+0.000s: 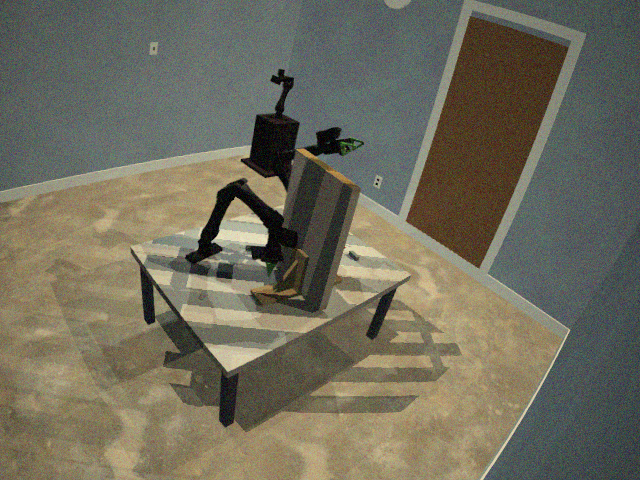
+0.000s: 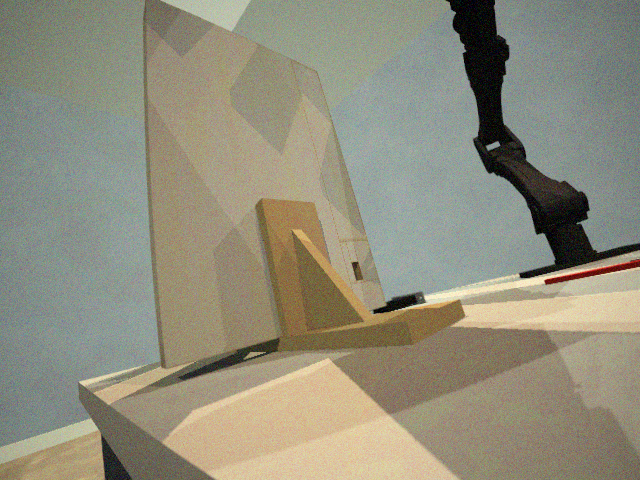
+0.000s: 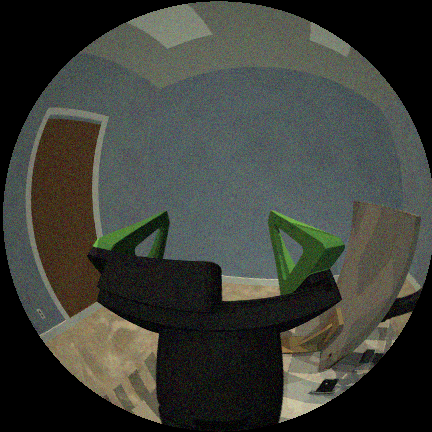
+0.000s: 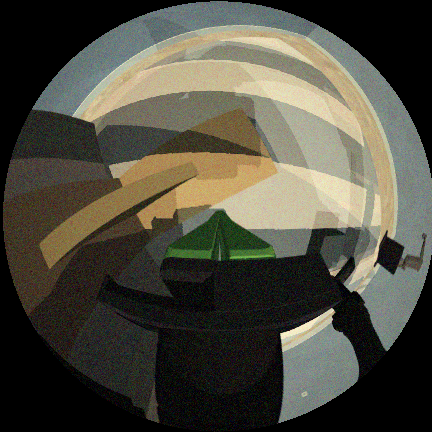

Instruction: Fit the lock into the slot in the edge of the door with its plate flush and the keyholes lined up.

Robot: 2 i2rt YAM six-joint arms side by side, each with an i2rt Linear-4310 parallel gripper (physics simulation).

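Places are measured from the left arm's base along level axes (x back, y left, z down), in millimetres.
Pixels of known places: left gripper, fingertip midpoint: (image 1: 360, 144) (image 3: 218, 215); right gripper, fingertip midpoint: (image 1: 268, 276) (image 4: 219, 216); left arm's base, origin of the base link: (image 2: 578, 264); right arm's base, origin of the base link: (image 1: 204, 253).
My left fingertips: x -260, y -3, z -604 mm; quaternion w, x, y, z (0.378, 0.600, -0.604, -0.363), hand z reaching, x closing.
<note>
Ahead of a thing's pixels: the offset from my left fingertips to its top centre. "spot": to the spot under its first point. Level surfaces: height alone.
The door (image 1: 323, 232) (image 2: 206, 180) (image 3: 382, 250) (image 4: 45, 180) stands upright. A small rectangular opening {spot: dx +81, dy -390, dz +507 mm} (image 2: 356, 270) shows low in its face near one edge; the slot in the edge is not clear. A small dark piece {dx -138, dy -22, dz +582 mm} (image 1: 353, 255) (image 3: 327, 385) lies on the table beside the door, and a dark box {dx +267, dy -624, dz +568 mm} (image 1: 224, 270) (image 3: 367, 356) stands on the other side. I cannot tell for sure which is the lock. My left gripper (image 1: 357, 144) (image 3: 218, 215) is open, empty and raised in the air, away from the door. My right gripper (image 1: 269, 267) (image 4: 219, 216) is shut with its fingertips together, low beside the door's bracket.
A wooden bracket (image 1: 302, 268) (image 2: 286, 263) (image 4: 235, 172) supports the door, its foot reaching out over the table {dz +604 mm} (image 1: 237, 351) (image 2: 289, 444). A low dark thing {dx +243, dy -373, dz +578 mm} (image 2: 410, 299) shows past the door's lower edge. A red strip {dx -14, dy -46, dz +598 mm} (image 2: 594, 271) lies near the left arm's base.
</note>
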